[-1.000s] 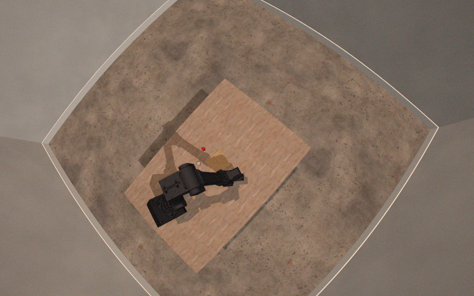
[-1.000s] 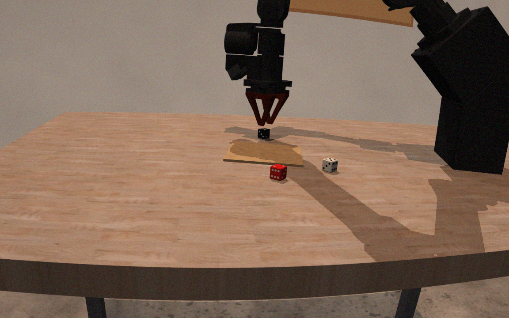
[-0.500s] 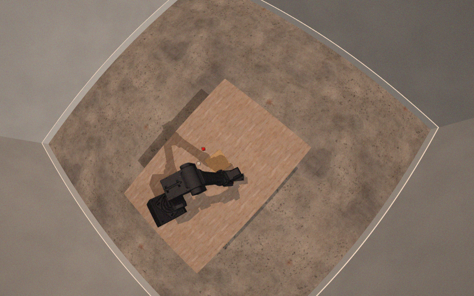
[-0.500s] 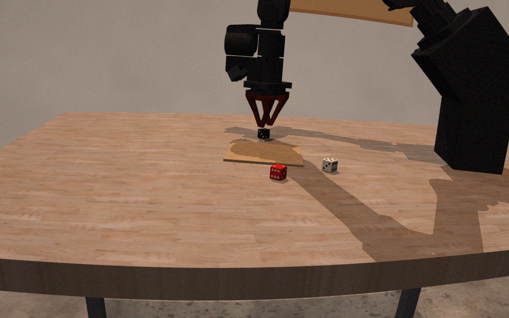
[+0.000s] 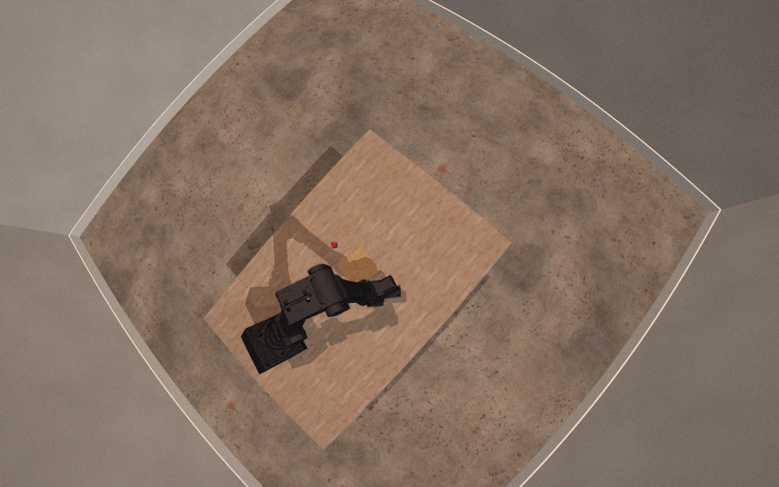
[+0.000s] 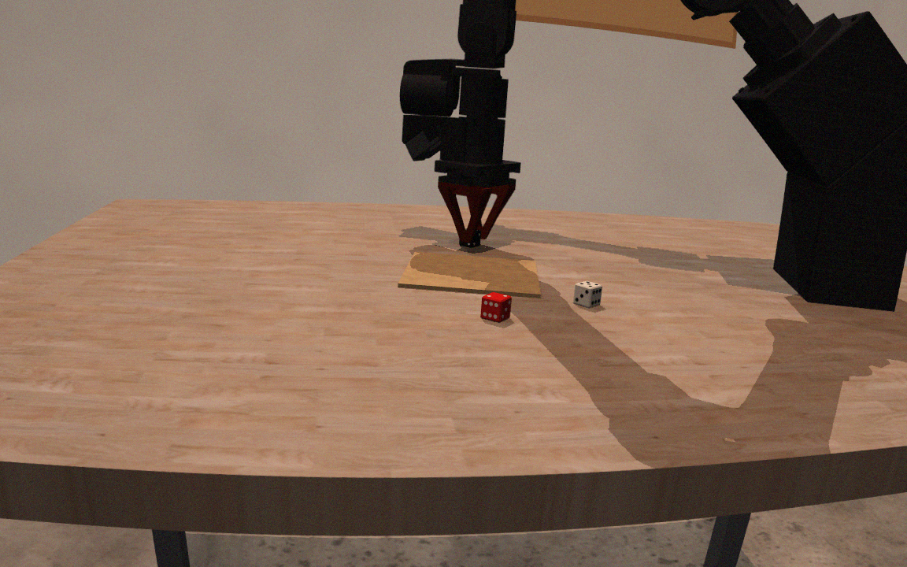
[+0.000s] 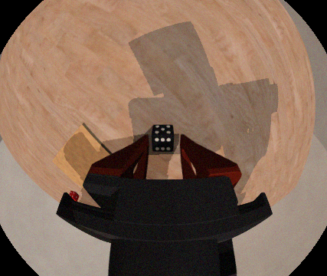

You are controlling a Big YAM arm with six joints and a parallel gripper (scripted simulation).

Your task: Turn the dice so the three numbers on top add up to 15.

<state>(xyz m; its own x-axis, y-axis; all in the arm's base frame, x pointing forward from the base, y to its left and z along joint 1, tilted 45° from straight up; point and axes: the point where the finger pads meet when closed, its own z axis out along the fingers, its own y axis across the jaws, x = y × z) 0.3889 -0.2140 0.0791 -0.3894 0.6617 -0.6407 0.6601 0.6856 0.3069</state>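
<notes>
Right now the black die is 10 mm below my hand. The rest, counted from my hand: tan mat 60 mm ahead, 130 mm to the left, 10 mm below; then red die 110 mm ahead, 260 mm to the left, 10 mm below; then white die 250 mm to the left, 10 mm below.
</notes>
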